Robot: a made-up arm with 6 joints.
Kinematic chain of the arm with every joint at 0, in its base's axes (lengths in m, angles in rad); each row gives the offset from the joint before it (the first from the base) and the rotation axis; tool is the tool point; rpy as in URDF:
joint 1: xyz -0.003 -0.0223 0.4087 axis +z
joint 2: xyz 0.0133 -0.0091 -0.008 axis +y
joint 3: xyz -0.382 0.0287 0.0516 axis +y
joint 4: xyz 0.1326 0.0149 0.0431 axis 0.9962 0 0.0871
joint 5: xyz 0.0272 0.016 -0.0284 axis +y
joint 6: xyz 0.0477 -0.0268 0.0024 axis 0.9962 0 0.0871
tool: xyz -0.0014 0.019 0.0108 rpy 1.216 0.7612 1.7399
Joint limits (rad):
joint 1: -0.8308..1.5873
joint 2: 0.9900..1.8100
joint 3: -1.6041..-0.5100
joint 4: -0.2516..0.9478
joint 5: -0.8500..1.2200
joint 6: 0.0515..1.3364
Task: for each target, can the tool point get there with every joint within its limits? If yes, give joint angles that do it. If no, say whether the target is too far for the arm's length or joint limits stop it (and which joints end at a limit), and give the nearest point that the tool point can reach.
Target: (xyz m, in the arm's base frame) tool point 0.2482 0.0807 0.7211
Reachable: yes | joints 0.2523 1.5923 -1.0675 0.4902 -0.2200 0.4951
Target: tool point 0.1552 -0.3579 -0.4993
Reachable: no: too far | nearest point 0.1548 -0.1745 0.5595 | short by 1.075 m
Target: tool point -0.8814 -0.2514 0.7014
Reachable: no: too far | nearest point -0.1004 -0.0067 0.6732 | short by 0.819 m
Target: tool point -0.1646 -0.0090 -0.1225
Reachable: no: joint limits stop it (at a limit: joint 1, joint 2, joint 3, joint 6) | nearest point -0.0571 0.1745 0.5601 | short by 0.715 m
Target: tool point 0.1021 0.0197 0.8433
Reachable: yes | joints 0.2024 1.1712 -1.4501 -0.1213 0.5506 1.0112
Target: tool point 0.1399 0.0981 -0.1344
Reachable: no: joint limits stop it (at a limit: joint 2, joint 3, joint 6) | nearest point 0.1578 0.1131 0.5575 | short by 0.692 m
